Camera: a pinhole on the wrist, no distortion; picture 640 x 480 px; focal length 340.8 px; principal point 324.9 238.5 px. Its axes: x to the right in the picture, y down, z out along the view. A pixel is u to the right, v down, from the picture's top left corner.
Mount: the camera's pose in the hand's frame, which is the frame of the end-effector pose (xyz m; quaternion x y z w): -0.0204 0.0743 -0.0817 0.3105 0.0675 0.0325 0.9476
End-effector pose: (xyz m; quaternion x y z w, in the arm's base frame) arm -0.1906 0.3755 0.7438 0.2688 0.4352 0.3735 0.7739
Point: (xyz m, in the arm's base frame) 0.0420 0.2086 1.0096
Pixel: 118.4 447.2
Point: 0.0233 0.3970 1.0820
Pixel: outside the picture
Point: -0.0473 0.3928 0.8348
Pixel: 337.3 399.7
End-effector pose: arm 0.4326 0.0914 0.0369 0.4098 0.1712 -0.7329 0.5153
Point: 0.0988 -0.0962 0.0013
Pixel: 425.7 200.0
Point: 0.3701 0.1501 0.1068
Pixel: 141.1 138.8
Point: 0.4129 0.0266 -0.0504
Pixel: 617.3 188.2
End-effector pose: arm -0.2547 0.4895 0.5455 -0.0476 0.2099 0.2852 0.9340
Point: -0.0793 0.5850 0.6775
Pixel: 442.8 347.1
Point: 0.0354 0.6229 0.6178
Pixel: 558.1 302.9
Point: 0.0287 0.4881 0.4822
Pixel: 593.0 93.2
